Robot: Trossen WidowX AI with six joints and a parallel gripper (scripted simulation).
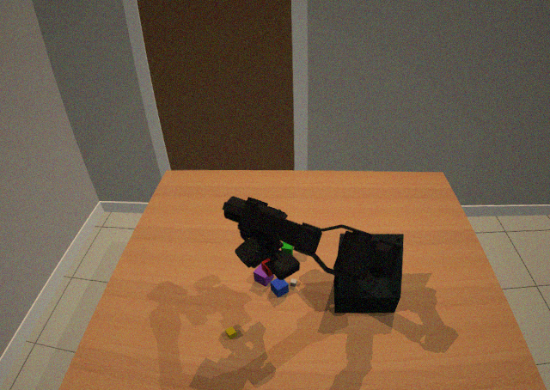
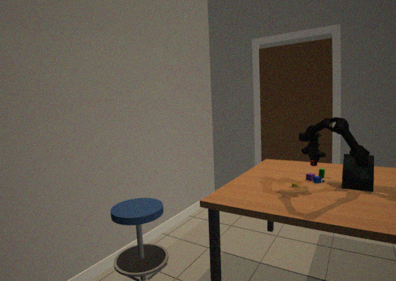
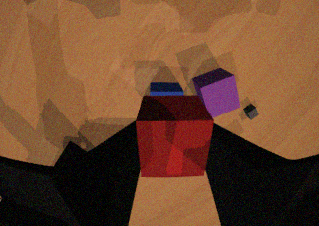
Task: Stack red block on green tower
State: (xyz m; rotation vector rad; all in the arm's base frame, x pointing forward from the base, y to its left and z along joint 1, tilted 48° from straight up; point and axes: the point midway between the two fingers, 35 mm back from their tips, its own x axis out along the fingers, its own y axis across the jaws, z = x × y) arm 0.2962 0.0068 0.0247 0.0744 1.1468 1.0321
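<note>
The purple block is 3 cm ahead of my gripper tip, 7 cm to the right of it and 11 cm below it. Also, from my gripper tip: red block 1 cm above; then small yellow block 10 cm ahead, 14 cm to the left, 12 cm below.
</note>
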